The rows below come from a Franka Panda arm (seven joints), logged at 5 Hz.
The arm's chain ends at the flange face. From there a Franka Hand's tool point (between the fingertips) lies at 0.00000 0.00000 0.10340 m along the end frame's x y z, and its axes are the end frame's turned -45 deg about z.
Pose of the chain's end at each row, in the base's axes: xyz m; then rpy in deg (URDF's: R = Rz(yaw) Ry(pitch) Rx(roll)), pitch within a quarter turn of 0, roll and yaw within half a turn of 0:
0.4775, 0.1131, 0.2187, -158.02, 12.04, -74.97
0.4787, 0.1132, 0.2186, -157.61, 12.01, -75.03
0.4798, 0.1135, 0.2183, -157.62, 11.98, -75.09
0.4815, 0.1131, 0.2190, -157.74, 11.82, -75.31
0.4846, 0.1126, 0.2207, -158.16, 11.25, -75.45
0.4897, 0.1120, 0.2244, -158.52, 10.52, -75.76
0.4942, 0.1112, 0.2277, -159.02, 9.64, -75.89
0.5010, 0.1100, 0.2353, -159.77, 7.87, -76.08
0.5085, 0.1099, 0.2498, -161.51, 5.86, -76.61
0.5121, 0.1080, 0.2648, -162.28, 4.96, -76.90
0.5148, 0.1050, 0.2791, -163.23, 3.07, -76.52
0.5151, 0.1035, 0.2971, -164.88, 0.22, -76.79
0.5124, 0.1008, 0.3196, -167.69, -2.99, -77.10
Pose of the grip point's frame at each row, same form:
0.5097, 0.1425, 0.1249, -155.87, -6.39, -33.68
0.5116, 0.1426, 0.1251, -155.58, -6.68, -33.86
0.5127, 0.1428, 0.1248, -155.61, -6.70, -33.92
0.5144, 0.1420, 0.1253, -155.80, -6.74, -34.09
0.5171, 0.1404, 0.1266, -156.49, -6.90, -34.06
0.5221, 0.1383, 0.1298, -157.25, -7.21, -34.21
0.5262, 0.1359, 0.1325, -158.21, -7.54, -34.13
0.5325, 0.1315, 0.1392, -159.96, -8.36, -33.97
0.5381, 0.1272, 0.1523, -162.62, -8.68, -33.89
0.5408, 0.1234, 0.1667, -163.81, -8.82, -33.93
0.5426, 0.1171, 0.1802, -165.82, -9.55, -33.16
0.5413, 0.1100, 0.1973, -169.03, -10.47, -32.83
0.5351, 0.1006, 0.2187, -173.35, -10.80, -32.41

